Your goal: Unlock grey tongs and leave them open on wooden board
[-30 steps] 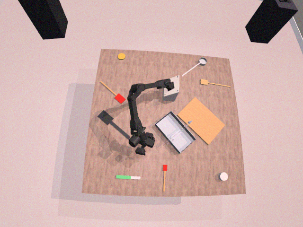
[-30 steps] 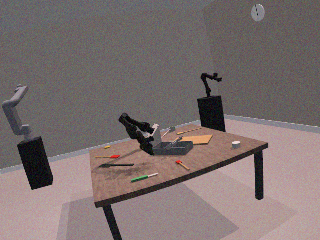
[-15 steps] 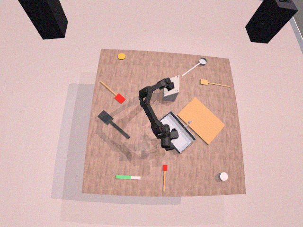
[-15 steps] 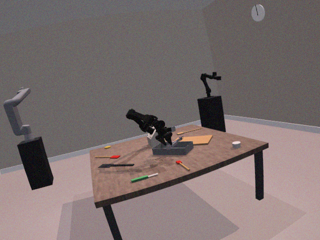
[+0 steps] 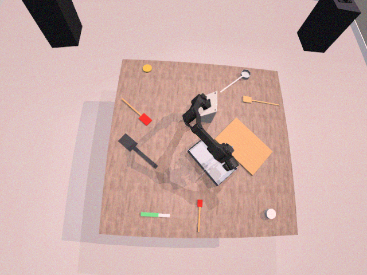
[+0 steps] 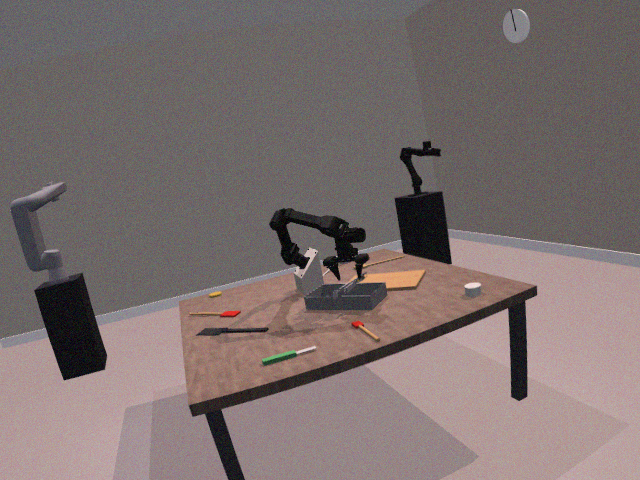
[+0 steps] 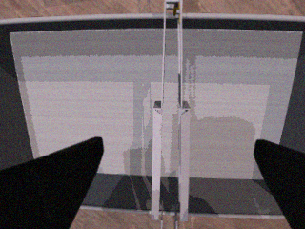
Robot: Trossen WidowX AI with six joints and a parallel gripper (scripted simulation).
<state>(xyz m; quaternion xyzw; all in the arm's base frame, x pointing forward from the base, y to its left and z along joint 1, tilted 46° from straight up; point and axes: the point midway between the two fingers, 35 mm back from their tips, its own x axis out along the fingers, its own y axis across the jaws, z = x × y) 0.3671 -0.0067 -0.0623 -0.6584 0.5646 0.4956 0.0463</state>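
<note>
The tong arm lies 30 mm below my gripper tip and 10 mm to the right of it. From my gripper tip the other things lie so: grey roasting tin (70 mm below, 20 mm to the right, 20 mm behind); then board (220 mm to the left, 110 mm behind, 90 mm below); then black lock piece (60 mm to the left, 50 mm behind, 30 mm below).
</note>
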